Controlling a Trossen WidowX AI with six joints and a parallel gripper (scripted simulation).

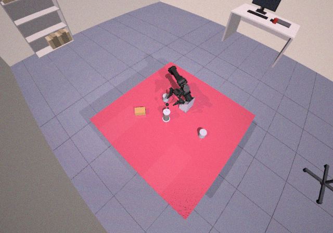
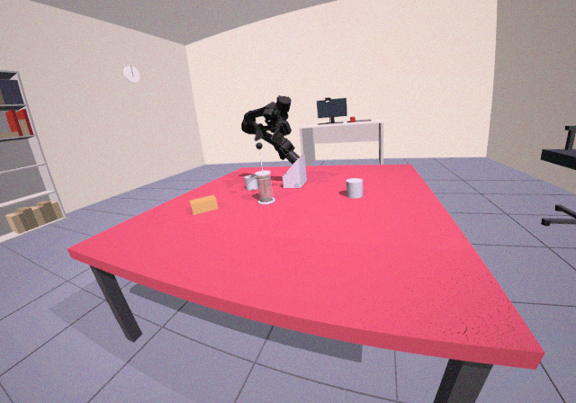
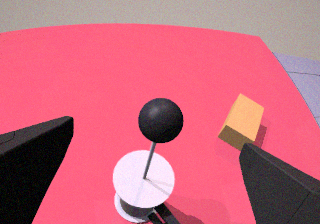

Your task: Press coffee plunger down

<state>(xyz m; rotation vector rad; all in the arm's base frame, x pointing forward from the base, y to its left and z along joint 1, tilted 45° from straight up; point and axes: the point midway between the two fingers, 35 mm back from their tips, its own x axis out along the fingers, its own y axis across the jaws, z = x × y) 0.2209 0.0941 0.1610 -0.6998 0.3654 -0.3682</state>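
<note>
My gripper tip is now 15 cm above the coffee press, 1 cm to the left of it and 1 cm short of it.
</note>
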